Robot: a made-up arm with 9 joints. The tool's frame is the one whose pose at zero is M.
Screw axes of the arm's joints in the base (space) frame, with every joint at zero. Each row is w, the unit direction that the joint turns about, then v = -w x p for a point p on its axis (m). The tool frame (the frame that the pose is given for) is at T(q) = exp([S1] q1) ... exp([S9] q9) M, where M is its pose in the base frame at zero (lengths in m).
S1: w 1 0 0 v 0 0.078 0
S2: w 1 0 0 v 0 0.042 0.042
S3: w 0 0 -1 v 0.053 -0.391 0
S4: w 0 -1 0 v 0.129 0 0.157
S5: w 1 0 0 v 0 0.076 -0.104
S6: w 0 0 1 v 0.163 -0.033 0
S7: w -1 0 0 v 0 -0.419 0.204
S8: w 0 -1 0 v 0.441 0 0.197
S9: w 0 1 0 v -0.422 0 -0.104
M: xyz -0.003 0.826 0.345 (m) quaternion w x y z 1 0 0 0
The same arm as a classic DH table. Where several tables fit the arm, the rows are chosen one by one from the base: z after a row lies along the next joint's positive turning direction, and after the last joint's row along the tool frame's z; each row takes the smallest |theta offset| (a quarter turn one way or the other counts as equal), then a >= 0, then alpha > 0; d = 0 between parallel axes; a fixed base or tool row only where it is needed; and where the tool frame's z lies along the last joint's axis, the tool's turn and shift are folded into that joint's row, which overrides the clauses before.
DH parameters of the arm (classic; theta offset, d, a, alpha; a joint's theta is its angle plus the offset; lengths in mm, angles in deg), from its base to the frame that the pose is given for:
base (fixed): 90.00 78.0 0.0 90.00
joint 1: 40.60 0.0 -55.3 0.00
joint 2: -40.60 -391.0 -11.0 90.00
joint 3: 90.00 -87.0 234.0 -90.00
joint 4: -90.00 -157.0 53.0 -90.00
joint 5: 90.00 190.0 59.0 -90.00
joint 6: 0.00 343.0 41.0 -90.00
joint 7: -90.00 230.0 22.0 90.00
joint 8: 78.45 0.0 -94.9 180.00
joint 9: -11.55 622.0 -101.0 -90.00
tool (fixed): 180.00 -77.0 0.0 0.00

